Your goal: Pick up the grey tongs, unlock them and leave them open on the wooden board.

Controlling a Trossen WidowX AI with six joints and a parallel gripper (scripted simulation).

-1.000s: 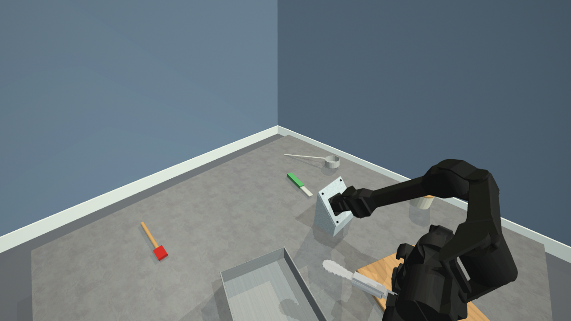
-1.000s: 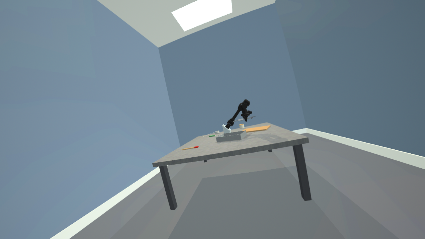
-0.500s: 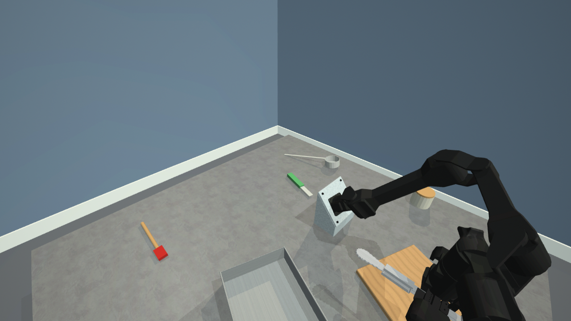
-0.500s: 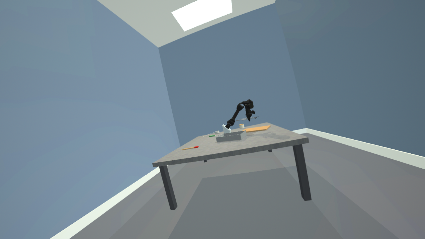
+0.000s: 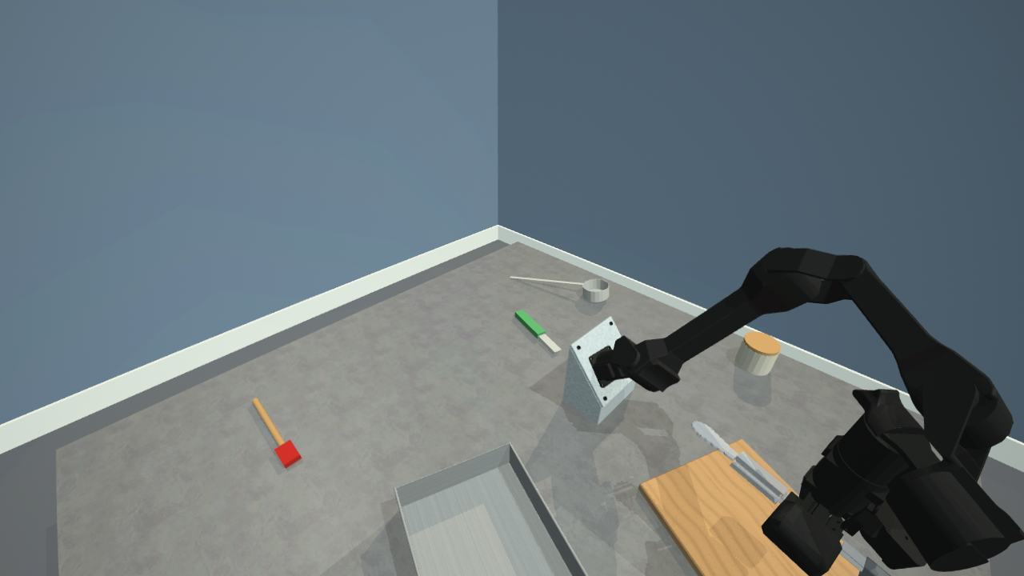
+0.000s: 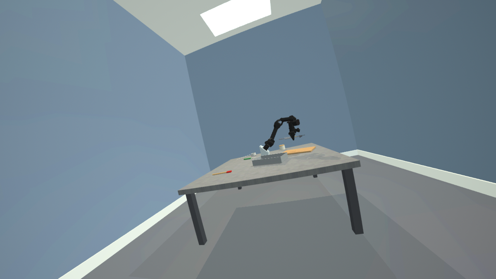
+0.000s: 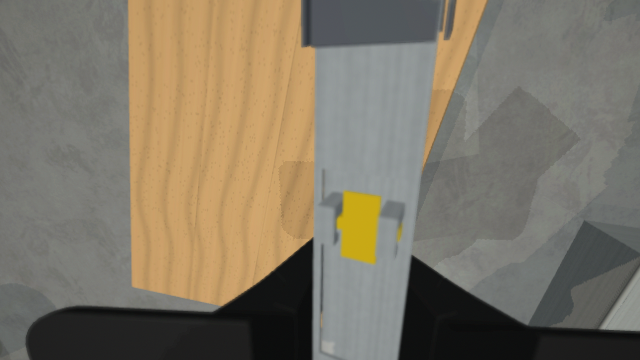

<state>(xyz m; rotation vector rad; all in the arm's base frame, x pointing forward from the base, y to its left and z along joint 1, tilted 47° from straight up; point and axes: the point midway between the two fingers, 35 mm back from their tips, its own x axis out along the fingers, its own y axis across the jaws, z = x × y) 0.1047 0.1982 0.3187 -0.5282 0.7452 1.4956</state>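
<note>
The yellow lock piece lies 30 mm to the left of my gripper tip and 40 mm above it. From my gripper tip the other things lie so: wooden lid 480 mm behind, 190 mm to the right, 110 mm below; roasting tin 270 mm ahead, 260 mm to the right, 110 mm below; wooden board 50 mm behind, 10 mm to the left, 130 mm below.
</note>
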